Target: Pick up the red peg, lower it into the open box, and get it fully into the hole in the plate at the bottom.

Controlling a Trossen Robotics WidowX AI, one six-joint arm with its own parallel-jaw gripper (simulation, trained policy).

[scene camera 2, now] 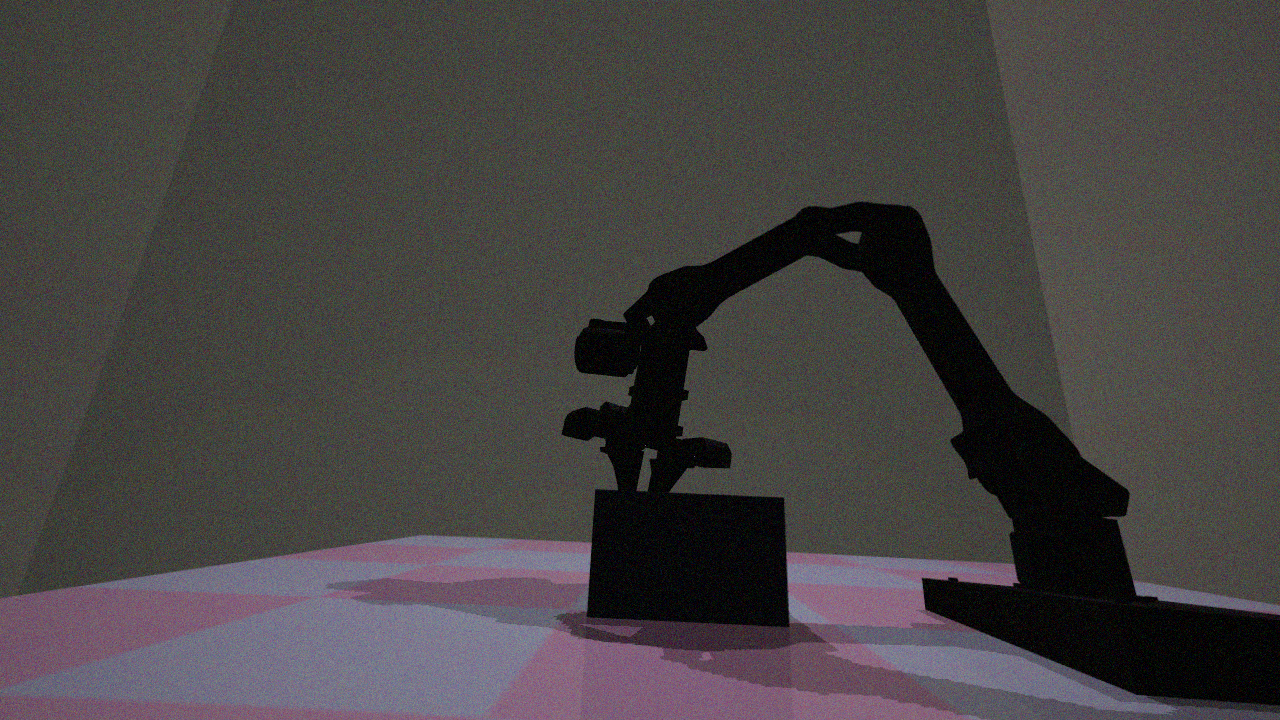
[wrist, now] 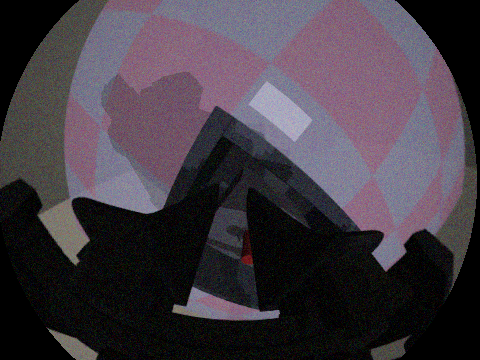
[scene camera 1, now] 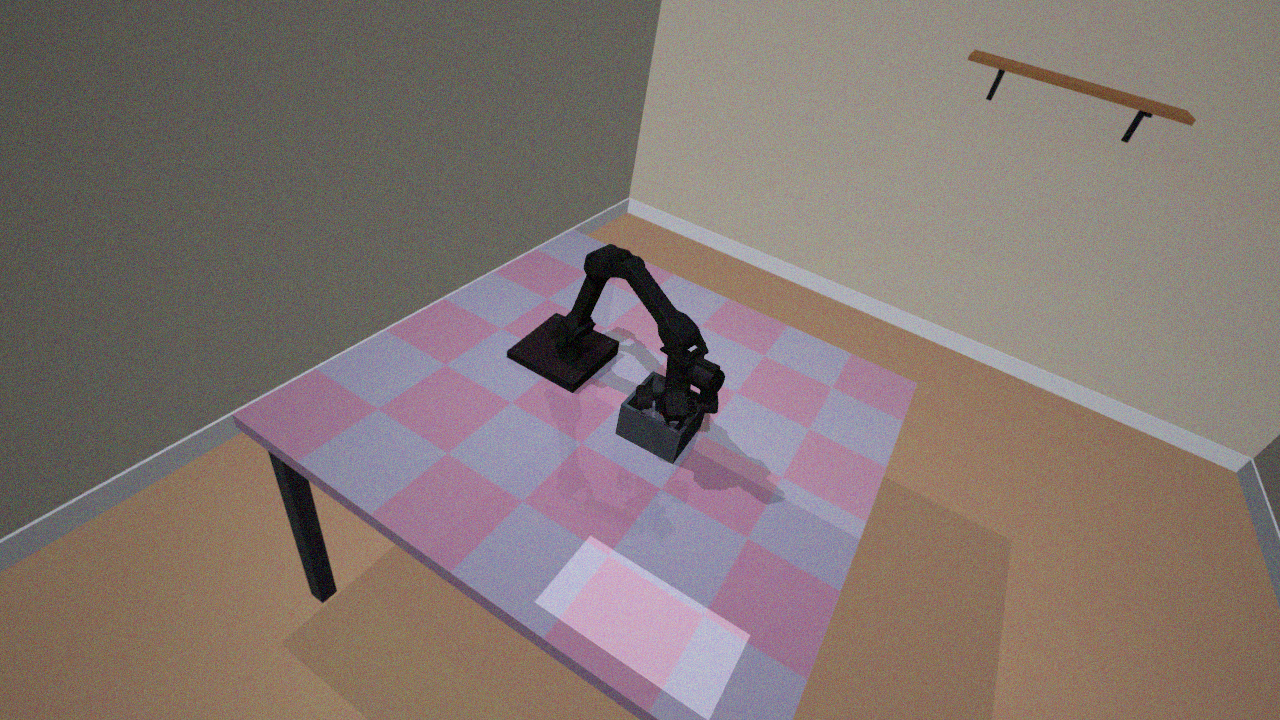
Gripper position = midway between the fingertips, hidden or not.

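A dark grey box point(scene camera 2: 704, 558) is visible. My gripper point(scene camera 1: 673, 426) is visible as well, and the wrist view also shows the gripper point(wrist: 233, 191).
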